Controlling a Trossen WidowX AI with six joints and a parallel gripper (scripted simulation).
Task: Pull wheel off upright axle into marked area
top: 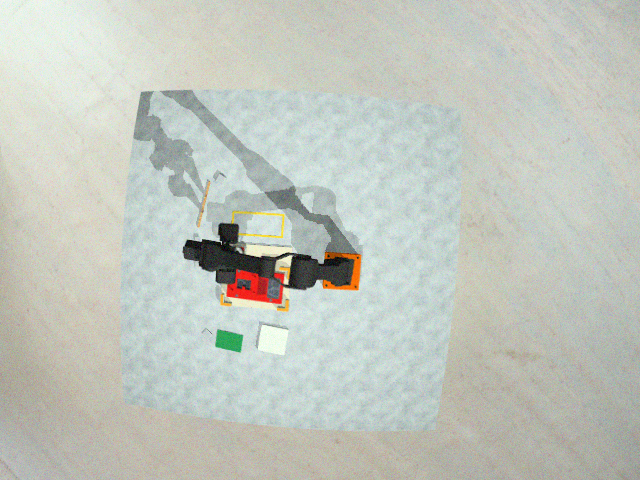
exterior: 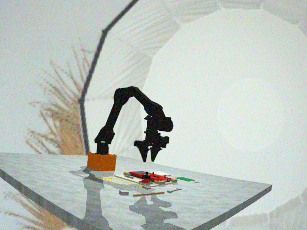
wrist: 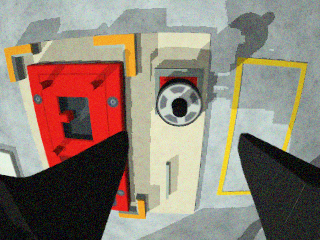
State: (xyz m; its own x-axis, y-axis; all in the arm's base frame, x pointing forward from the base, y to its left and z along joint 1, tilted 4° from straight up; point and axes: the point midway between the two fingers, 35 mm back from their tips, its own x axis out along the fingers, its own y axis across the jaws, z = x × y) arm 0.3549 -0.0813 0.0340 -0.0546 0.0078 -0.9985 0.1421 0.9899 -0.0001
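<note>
My gripper tip is now 7 cm above the wheel. Round my gripper tip: thin wooden stick 12 cm ahead, 18 cm to the right, 11 cm below; black upright axle 1 cm behind, 8 cm below; green tile 7 cm ahead, 33 cm to the left, 11 cm below.
</note>
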